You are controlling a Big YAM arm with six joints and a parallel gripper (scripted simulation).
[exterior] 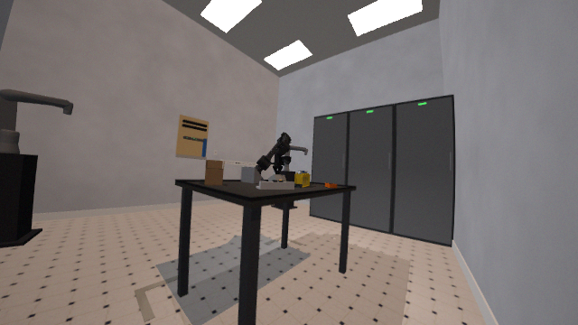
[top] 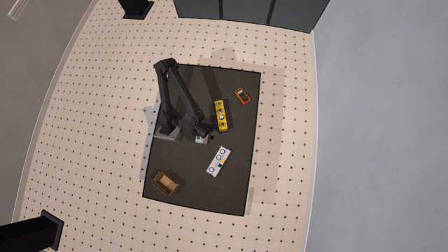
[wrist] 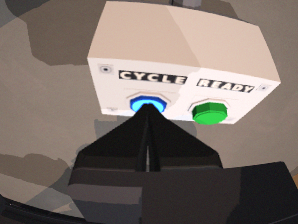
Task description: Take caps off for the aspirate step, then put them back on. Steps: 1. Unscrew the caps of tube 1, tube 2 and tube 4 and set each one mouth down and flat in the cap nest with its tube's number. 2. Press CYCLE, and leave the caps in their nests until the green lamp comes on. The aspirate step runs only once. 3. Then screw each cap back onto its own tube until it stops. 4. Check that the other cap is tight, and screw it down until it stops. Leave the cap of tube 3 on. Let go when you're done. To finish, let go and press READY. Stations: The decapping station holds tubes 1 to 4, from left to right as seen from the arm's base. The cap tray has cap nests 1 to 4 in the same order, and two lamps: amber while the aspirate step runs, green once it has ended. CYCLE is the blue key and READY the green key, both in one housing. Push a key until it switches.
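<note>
The blue key is 10 mm below my hand. Round my hand: green key: 10 mm ahead, 40 mm to the right, 10 mm below; then grey key housing: 20 mm ahead, 20 mm to the right, 20 mm below; then cardboard box: 120 mm behind, 430 mm to the right, 10 mm below.
</note>
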